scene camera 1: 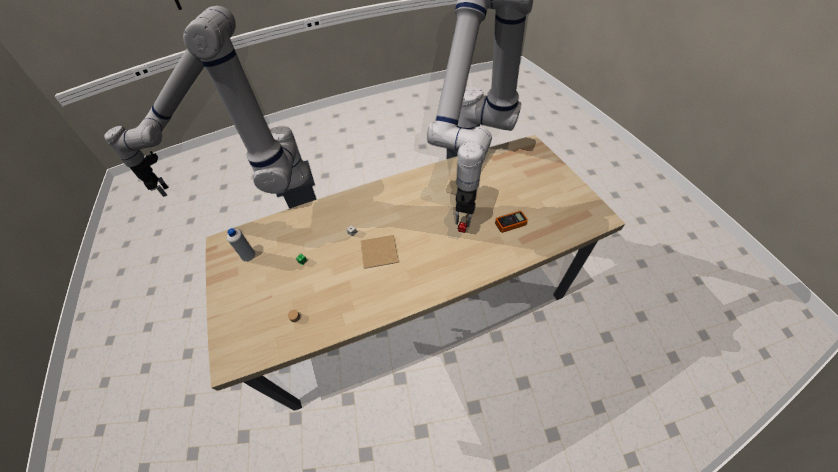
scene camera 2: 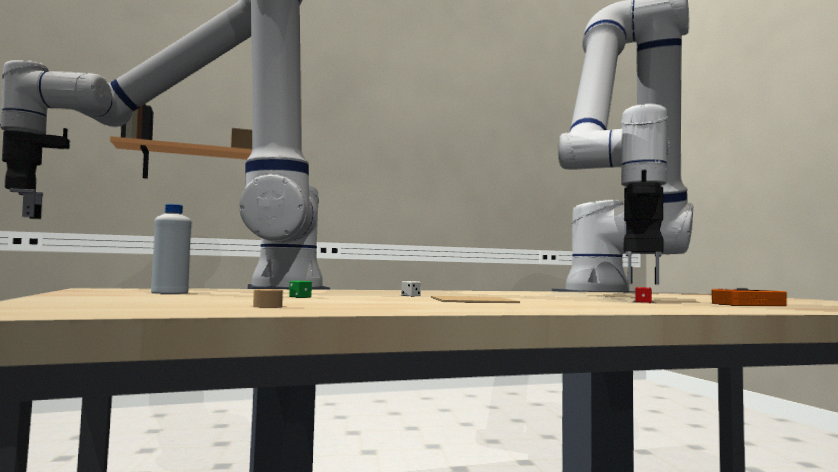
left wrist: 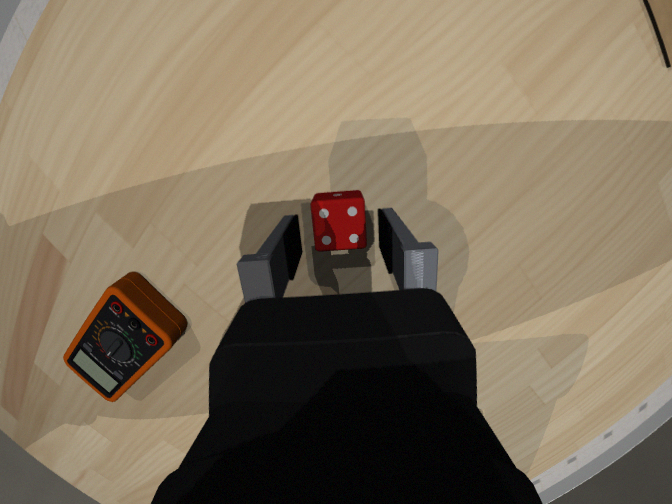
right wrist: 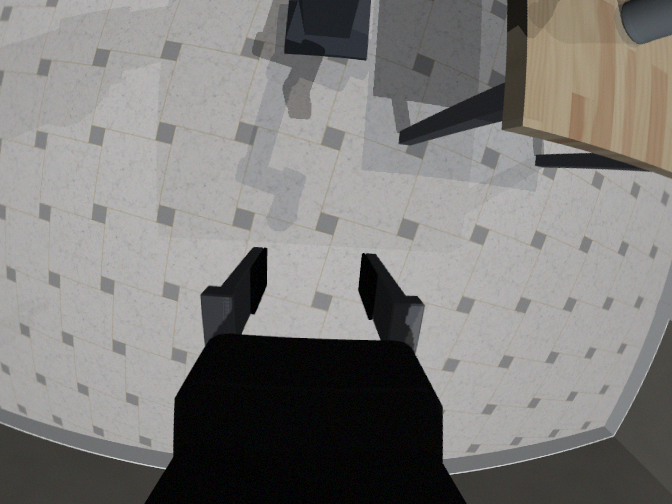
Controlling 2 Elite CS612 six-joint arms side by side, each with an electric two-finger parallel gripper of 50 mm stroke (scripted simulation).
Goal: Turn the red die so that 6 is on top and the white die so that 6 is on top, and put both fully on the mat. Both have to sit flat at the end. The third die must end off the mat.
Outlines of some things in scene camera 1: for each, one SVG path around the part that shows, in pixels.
A brown mat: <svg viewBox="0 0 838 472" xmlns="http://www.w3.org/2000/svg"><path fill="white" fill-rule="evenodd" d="M394 235L361 240L364 268L399 263Z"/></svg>
